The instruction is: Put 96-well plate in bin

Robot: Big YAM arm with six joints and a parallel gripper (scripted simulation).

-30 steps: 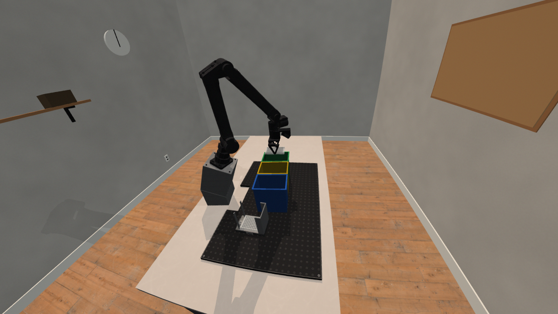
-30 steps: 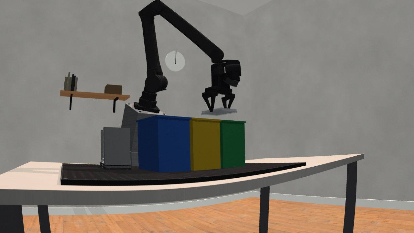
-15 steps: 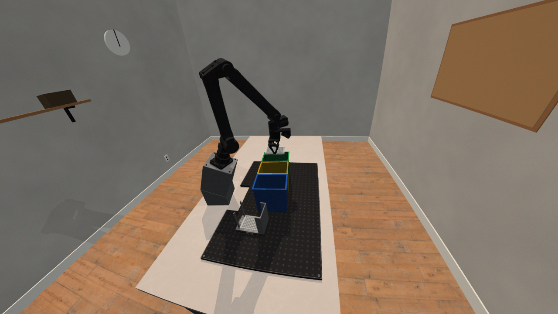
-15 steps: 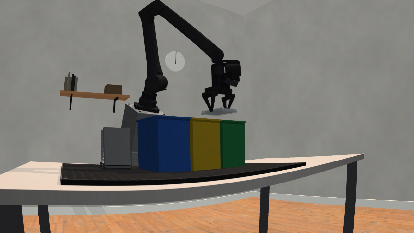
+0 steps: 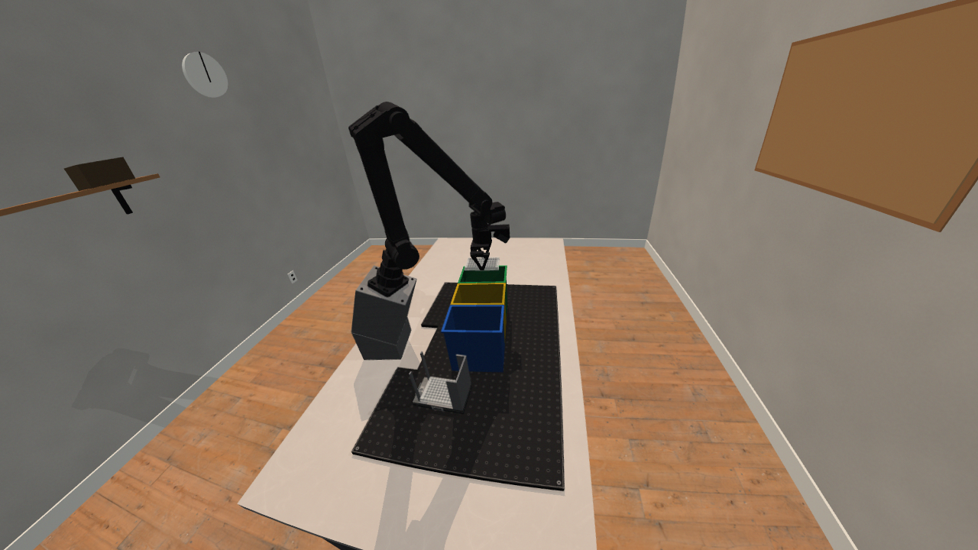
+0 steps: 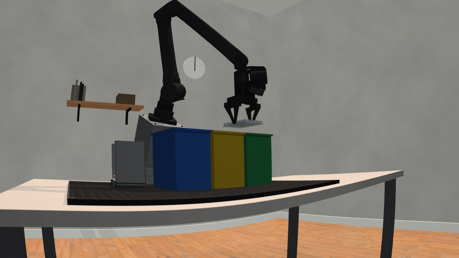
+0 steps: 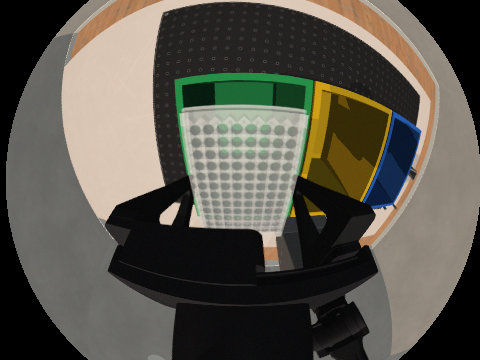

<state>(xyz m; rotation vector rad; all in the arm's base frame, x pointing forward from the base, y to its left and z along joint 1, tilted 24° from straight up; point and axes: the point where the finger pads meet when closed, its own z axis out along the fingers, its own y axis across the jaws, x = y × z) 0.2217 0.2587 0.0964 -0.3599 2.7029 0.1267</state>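
The green bin lies 140 mm below my hand. Also, from my hand: grey rack wall: 420 mm to the right, 150 mm below, 100 mm ahead; then yellow bin: 140 mm below, 130 mm to the right, 30 mm ahead; then blue bin: 260 mm to the right, 140 mm below, 70 mm ahead.
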